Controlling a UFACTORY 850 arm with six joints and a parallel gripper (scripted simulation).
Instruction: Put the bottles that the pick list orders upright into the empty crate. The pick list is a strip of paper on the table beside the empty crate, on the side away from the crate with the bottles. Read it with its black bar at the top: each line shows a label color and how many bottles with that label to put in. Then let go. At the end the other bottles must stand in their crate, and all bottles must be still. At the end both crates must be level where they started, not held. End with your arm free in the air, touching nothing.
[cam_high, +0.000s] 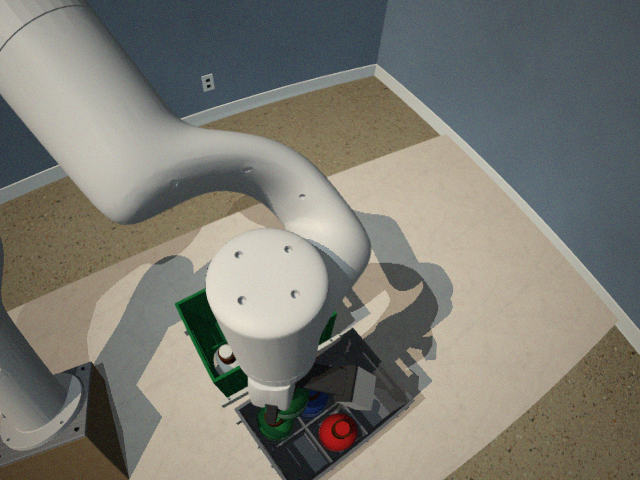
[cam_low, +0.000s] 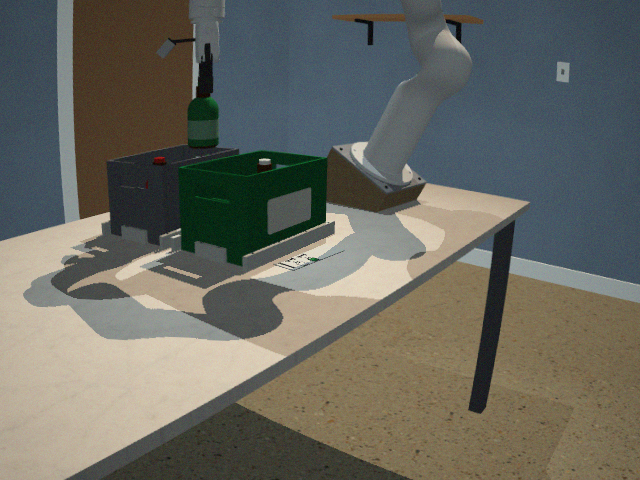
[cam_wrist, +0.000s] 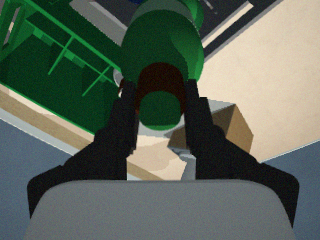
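Now: the green crate 25 cm below my hand, 19 cm to the left of it and 1 cm ahead of it. The rest, counted from my hand: grey crate (25 cm below, 6 cm ahead, 4 cm to the right); blue bottle (25 cm below, 5 cm ahead); green bottle (25 cm below, 3 cm behind, 2 cm to the right).
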